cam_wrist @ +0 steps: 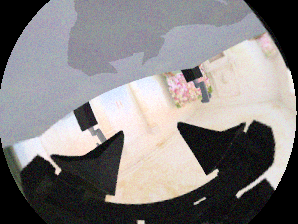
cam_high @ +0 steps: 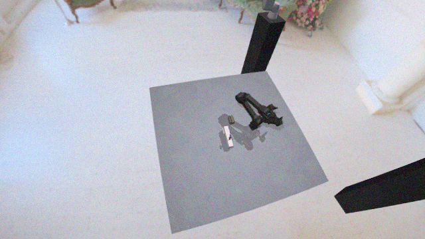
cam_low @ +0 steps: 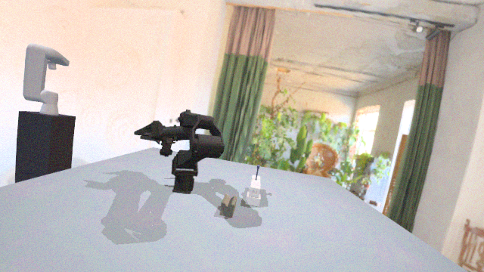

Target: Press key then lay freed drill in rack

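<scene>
Now: the dark key 48 cm ahead of my gripper tip, 1 cm to the left of it and 8 cm below it. The rest, counted from my gripper tip: rack (36 cm ahead, 17 cm to the right, 15 cm below); then drill (47 cm ahead, 5 cm to the right, 12 cm below).
</scene>
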